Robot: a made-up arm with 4 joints. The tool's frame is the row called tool.
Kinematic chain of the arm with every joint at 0, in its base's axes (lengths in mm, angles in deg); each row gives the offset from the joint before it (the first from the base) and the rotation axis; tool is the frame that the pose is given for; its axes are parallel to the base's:
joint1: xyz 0 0 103 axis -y
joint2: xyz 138 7 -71 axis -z
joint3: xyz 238 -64 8 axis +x
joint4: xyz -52 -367 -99 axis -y
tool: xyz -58 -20 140
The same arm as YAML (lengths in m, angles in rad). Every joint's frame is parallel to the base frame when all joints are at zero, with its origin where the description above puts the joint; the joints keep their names.
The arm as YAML. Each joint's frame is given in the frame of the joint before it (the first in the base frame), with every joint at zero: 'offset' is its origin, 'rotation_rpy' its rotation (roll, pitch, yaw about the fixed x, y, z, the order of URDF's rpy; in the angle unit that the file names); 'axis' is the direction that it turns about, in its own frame. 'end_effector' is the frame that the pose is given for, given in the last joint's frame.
length_unit: m
angle_unit: rad
chain:
  - id: joint1
    offset: [0.0, 0.0, 0.103]
    rotation_rpy: [0.0, 0.0, 0.0]
    axis: [0.0, -1.0, 0.0]
  - id: joint2
    offset: [0.138, 0.007, -0.071]
    rotation_rpy: [0.0, 0.0, 0.0]
    axis: [0.0, 0.0, -1.0]
  - id: joint3
    offset: [0.238, -0.064, 0.008]
    rotation_rpy: [0.0, 0.0, 0.0]
    axis: [1.0, 0.0, 0.0]
  - id: joint4
    offset: [-0.052, -0.367, -0.099]
    rotation_rpy: [0.0, 0.0, 0.0]
    axis: [0.0, -1.0, 0.0]
end_effector:
  offset: [-0.058, -0.02, 0.14]
  rotation_rpy: [0.0, 0.0, 0.0]

